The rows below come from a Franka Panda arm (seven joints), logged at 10 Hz.
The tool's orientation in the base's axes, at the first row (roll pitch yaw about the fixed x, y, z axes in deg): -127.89, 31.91, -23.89
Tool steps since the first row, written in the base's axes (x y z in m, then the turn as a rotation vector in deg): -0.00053, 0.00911, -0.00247, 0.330, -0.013, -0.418; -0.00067, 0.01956, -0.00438, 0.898, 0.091, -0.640; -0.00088, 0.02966, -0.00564, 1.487, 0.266, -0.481; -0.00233, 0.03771, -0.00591, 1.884, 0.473, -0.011; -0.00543, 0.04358, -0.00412, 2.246, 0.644, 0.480; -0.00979, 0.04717, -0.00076, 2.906, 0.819, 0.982; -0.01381, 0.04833, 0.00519, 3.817, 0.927, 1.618; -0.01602, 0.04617, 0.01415, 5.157, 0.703, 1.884
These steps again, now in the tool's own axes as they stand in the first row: -0.00224, -0.00159, 0.00905, 0.482, 0.077, 0.214; -0.00493, -0.00432, 0.01895, 1.004, -0.173, 0.432; -0.00790, -0.00731, 0.02822, 1.317, -0.719, 0.512; -0.01165, -0.00938, 0.03520, 1.305, -1.365, 0.452; -0.01702, -0.01093, 0.03920, 1.268, -1.990, 0.350; -0.02341, -0.01184, 0.04041, 1.455, -2.811, 0.253; -0.03008, -0.01375, 0.03821, 1.789, -3.853, 0.034; -0.03579, -0.01751, 0.03164, 2.765, -4.788, -0.265
